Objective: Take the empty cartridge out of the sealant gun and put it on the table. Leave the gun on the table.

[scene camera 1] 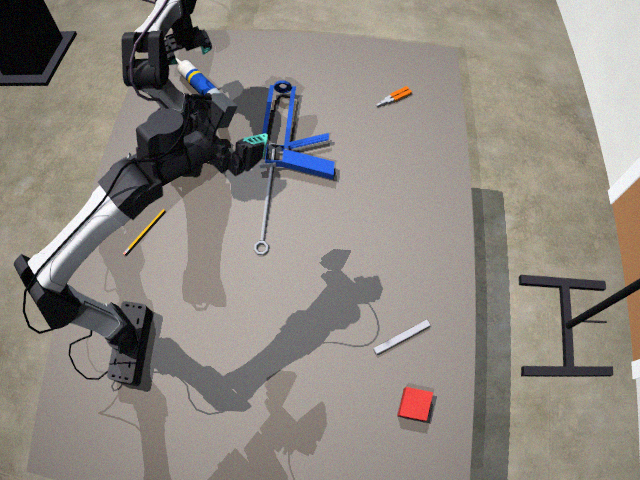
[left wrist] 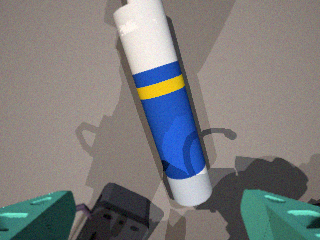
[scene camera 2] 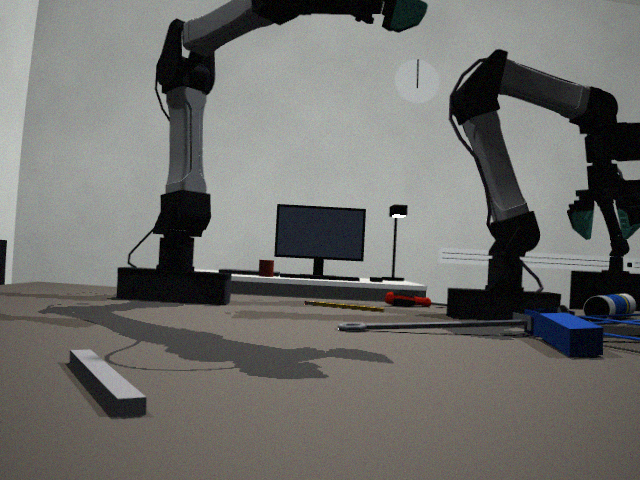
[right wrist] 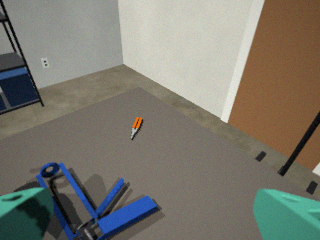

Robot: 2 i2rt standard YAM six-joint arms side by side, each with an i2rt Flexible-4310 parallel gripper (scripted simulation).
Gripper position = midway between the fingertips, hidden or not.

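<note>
Left gripper: visible to me at (scene camera 2: 606, 239), (scene camera 1: 190, 57) and (left wrist: 158, 199). My right gripper (scene camera 1: 249, 121) (right wrist: 154, 198) appears in both of these views. A blue sealant gun (scene camera 1: 293, 160) is visible; in the left wrist view the gun is out of frame. A grey bar (scene camera 2: 118, 394) is visible; in the left wrist view the bar is out of frame. A red block (scene camera 1: 415, 403) is visible as well.
</note>
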